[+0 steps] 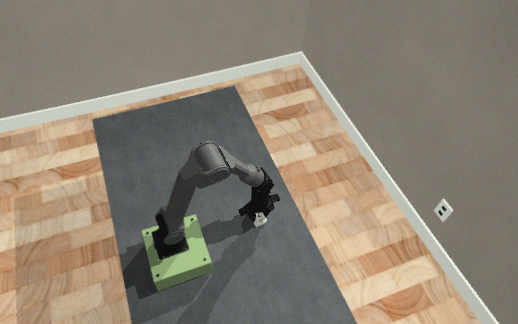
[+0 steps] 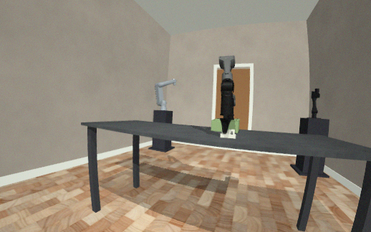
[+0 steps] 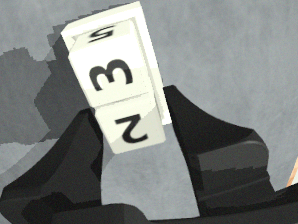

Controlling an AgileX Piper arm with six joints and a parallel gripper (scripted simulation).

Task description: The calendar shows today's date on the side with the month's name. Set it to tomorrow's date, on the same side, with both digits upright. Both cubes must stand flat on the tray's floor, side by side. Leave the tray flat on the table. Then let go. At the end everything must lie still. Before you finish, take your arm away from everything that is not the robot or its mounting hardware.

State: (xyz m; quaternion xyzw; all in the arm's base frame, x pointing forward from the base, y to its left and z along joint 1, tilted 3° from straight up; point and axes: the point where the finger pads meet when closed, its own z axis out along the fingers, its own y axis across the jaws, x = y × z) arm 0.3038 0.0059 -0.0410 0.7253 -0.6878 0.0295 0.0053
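The white digit cube lies right at my hand. The rest, counted from my hand: calendar tray (2 cm to the left, 2 cm below).
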